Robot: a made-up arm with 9 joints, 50 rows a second.
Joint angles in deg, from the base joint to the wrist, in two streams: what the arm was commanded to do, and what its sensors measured. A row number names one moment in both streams.
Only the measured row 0 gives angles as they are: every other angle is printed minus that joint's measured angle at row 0.
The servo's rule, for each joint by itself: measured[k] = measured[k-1] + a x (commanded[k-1-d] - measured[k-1]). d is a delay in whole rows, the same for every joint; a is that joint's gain. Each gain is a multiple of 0.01, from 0.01 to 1. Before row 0 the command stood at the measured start. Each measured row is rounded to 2 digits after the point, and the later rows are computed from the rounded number. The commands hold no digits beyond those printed.
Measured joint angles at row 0: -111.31 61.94 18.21 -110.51 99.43 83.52 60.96 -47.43 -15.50
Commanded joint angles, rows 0 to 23: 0.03 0.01 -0.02 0.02 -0.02 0.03 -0.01 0.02 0.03; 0.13 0.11 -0.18 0.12 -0.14 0.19 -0.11 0.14 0.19; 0.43 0.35 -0.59 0.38 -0.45 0.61 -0.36 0.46 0.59; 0.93 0.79 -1.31 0.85 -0.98 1.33 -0.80 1.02 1.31; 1.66 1.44 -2.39 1.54 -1.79 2.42 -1.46 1.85 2.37; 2.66 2.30 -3.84 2.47 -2.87 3.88 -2.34 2.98 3.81; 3.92 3.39 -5.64 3.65 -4.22 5.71 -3.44 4.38 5.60; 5.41 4.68 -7.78 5.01 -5.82 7.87 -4.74 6.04 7.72; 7.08 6.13 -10.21 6.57 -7.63 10.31 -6.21 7.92 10.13; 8.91 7.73 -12.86 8.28 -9.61 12.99 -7.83 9.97 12.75; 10.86 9.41 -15.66 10.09 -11.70 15.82 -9.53 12.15 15.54; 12.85 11.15 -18.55 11.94 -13.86 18.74 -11.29 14.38 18.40; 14.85 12.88 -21.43 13.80 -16.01 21.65 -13.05 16.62 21.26; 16.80 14.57 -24.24 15.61 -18.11 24.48 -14.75 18.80 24.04; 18.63 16.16 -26.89 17.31 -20.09 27.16 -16.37 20.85 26.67; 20.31 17.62 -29.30 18.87 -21.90 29.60 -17.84 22.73 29.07; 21.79 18.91 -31.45 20.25 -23.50 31.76 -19.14 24.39 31.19; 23.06 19.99 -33.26 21.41 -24.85 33.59 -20.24 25.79 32.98; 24.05 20.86 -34.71 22.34 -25.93 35.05 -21.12 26.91 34.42; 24.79 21.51 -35.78 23.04 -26.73 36.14 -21.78 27.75 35.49; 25.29 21.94 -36.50 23.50 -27.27 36.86 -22.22 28.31 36.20; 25.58 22.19 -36.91 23.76 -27.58 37.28 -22.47 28.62 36.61; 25.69 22.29 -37.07 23.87 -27.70 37.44 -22.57 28.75 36.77; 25.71 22.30 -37.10 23.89 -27.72 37.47 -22.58 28.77 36.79
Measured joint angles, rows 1 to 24: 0.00 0.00 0.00 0.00 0.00 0.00 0.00 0.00 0.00; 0.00 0.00 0.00 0.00 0.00 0.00 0.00 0.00 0.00; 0.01 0.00 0.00 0.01 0.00 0.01 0.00 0.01 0.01; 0.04 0.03 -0.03 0.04 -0.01 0.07 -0.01 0.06 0.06; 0.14 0.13 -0.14 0.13 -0.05 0.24 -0.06 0.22 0.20; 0.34 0.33 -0.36 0.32 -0.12 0.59 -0.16 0.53 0.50; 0.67 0.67 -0.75 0.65 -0.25 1.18 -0.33 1.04 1.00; 1.17 1.18 -1.34 1.14 -0.46 2.04 -0.59 1.80 1.76; 1.86 1.87 -2.16 1.82 -0.76 3.21 -0.96 2.81 2.80; 2.75 2.74 -3.23 2.68 -1.16 4.70 -1.45 4.07 4.13; 3.83 3.79 -4.56 3.73 -1.68 6.50 -2.07 5.57 5.75; 5.10 5.01 -6.14 4.96 -2.31 8.58 -2.82 7.29 7.64; 6.54 6.37 -7.95 6.35 -3.06 10.90 -3.69 9.19 9.77; 8.12 7.85 -9.96 7.86 -3.92 13.41 -4.68 11.21 12.10; 9.80 9.41 -12.14 9.46 -4.89 16.05 -5.77 13.32 14.57; 11.55 11.01 -14.44 11.12 -5.95 18.75 -6.94 15.46 17.13; 13.32 12.61 -16.81 12.79 -7.08 21.44 -8.17 17.56 19.71; 15.07 14.16 -19.18 14.43 -8.27 24.05 -9.43 19.58 22.24; 16.75 15.63 -21.51 16.00 -9.49 26.52 -10.69 21.46 24.66; 18.33 16.98 -23.74 17.46 -10.72 28.78 -11.93 23.15 26.91; 19.76 18.18 -25.82 18.78 -11.94 30.79 -13.12 24.62 28.94; 21.02 19.21 -27.71 19.93 -13.12 32.50 -14.25 25.84 30.71; 22.09 20.06 -29.38 20.89 -14.25 33.90 -15.29 26.80 32.19; 22.96 20.72 -30.81 21.66 -15.32 34.98 -16.22 27.51 33.38
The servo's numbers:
d 2
a 0.25 0.31 0.19 0.27 0.08 0.32 0.13 0.39 0.27

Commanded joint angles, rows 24 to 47: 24.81 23.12 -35.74 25.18 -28.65 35.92 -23.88 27.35 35.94; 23.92 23.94 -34.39 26.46 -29.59 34.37 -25.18 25.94 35.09; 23.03 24.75 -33.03 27.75 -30.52 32.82 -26.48 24.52 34.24; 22.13 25.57 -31.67 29.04 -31.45 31.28 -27.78 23.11 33.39; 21.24 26.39 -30.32 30.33 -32.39 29.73 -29.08 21.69 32.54; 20.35 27.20 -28.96 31.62 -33.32 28.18 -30.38 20.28 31.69; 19.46 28.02 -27.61 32.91 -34.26 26.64 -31.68 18.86 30.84; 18.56 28.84 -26.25 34.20 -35.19 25.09 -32.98 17.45 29.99; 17.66 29.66 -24.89 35.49 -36.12 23.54 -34.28 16.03 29.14; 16.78 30.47 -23.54 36.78 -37.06 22.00 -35.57 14.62 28.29; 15.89 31.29 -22.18 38.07 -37.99 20.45 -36.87 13.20 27.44; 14.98 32.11 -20.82 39.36 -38.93 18.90 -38.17 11.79 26.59; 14.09 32.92 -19.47 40.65 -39.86 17.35 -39.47 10.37 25.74; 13.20 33.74 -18.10 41.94 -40.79 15.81 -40.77 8.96 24.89; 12.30 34.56 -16.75 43.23 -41.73 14.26 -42.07 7.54 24.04; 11.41 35.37 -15.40 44.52 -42.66 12.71 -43.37 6.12 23.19; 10.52 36.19 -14.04 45.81 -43.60 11.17 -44.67 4.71 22.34; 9.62 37.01 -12.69 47.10 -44.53 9.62 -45.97 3.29 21.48; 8.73 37.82 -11.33 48.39 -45.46 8.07 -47.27 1.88 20.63; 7.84 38.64 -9.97 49.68 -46.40 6.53 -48.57 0.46 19.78; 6.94 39.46 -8.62 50.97 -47.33 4.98 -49.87 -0.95 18.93; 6.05 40.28 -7.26 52.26 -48.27 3.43 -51.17 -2.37 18.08; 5.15 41.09 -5.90 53.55 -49.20 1.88 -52.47 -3.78 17.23; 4.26 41.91 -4.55 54.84 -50.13 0.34 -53.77 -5.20 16.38
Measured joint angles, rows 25 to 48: 23.64 21.21 -32.00 22.26 -16.31 35.77 -17.05 27.99 34.30; 24.16 21.55 -32.97 22.70 -17.22 36.31 -17.77 28.29 34.97; 24.32 22.04 -33.50 23.37 -18.13 36.19 -18.56 27.92 35.23; 24.22 22.63 -33.67 24.20 -19.05 35.61 -19.42 27.15 35.19; 23.92 23.29 -33.55 25.16 -19.97 34.72 -20.34 26.12 34.93; 23.47 24.00 -33.19 26.21 -20.89 33.62 -21.31 24.95 34.51; 22.91 24.74 -32.64 27.32 -21.81 32.38 -22.32 23.68 33.98; 22.27 25.50 -31.94 28.48 -22.73 31.04 -23.37 22.35 33.36; 21.57 26.28 -31.12 29.68 -23.65 29.63 -24.45 20.99 32.68; 20.82 27.07 -30.19 30.90 -24.57 28.18 -25.56 19.61 31.95; 20.03 27.87 -29.18 32.14 -25.49 26.70 -26.69 18.21 31.19; 19.22 28.68 -28.11 33.39 -26.42 25.20 -27.84 16.81 30.41; 18.39 29.49 -26.98 34.65 -27.35 23.68 -29.01 15.40 29.61; 17.54 30.30 -25.81 35.92 -28.28 22.15 -30.20 13.99 28.79; 16.68 31.11 -24.61 37.20 -29.21 20.61 -31.41 12.58 27.97; 15.81 31.93 -23.37 38.48 -30.14 19.07 -32.63 11.17 27.14; 14.93 32.75 -22.11 39.76 -31.07 17.53 -33.86 9.75 26.30; 14.05 33.56 -20.84 41.05 -32.00 15.99 -35.10 8.33 25.46; 13.17 34.38 -19.55 42.34 -32.93 14.45 -36.34 6.92 24.62; 12.28 35.20 -18.25 43.63 -33.86 12.90 -37.59 5.50 23.77; 11.39 36.01 -16.94 44.92 -34.79 11.35 -38.85 4.09 22.92; 10.50 36.83 -15.62 46.21 -35.72 9.81 -40.11 2.67 22.07; 9.61 37.65 -14.29 47.50 -36.65 8.26 -41.38 1.26 21.22; 8.72 38.47 -12.95 48.79 -37.58 6.71 -42.65 -0.16 20.37
